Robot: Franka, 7 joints.
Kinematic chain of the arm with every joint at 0, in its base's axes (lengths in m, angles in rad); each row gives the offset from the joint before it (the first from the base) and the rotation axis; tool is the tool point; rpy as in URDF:
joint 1: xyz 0 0 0.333 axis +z
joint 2: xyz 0 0 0 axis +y
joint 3: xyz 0 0 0.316 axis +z
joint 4: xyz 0.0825 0 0 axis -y
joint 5: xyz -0.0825 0 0.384 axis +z
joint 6: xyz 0 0 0 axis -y
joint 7: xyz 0.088 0 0 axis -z
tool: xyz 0 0 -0.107 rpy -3.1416 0 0
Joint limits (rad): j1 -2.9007..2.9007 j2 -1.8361..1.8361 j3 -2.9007..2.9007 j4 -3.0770..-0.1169 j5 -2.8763..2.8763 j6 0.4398..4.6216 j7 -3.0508..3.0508
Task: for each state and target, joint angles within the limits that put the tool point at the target. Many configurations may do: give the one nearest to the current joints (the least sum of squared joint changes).
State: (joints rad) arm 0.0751 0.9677 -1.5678 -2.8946 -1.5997 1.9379 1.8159
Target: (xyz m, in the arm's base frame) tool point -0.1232 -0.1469 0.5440
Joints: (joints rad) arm 0.0986 1.5690 -2.1197 -3.0051 -1.5407 1.5322 1.8159
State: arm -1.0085 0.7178 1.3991 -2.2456 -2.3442 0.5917 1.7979
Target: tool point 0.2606 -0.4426 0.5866
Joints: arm -1.6717 0.2501 0.9420 -1.9500 -2.2800 0.4398 1.7979
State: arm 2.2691 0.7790 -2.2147 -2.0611 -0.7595 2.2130 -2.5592
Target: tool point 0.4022 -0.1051 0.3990
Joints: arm 2.0845 0.5126 -2.2613 -2.5513 -0.7355 2.1357 -2.5592
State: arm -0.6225 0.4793 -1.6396 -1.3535 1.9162 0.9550 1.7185
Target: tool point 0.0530 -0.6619 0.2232
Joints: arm -0.8114 1.1893 -1.2150 -1.5645 1.8503 1.0851 1.7185
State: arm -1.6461 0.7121 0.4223 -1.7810 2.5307 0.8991 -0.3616
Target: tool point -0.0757 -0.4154 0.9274
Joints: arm -1.9887 0.0330 0.1016 -1.3292 2.6988 0.8299 -0.3616
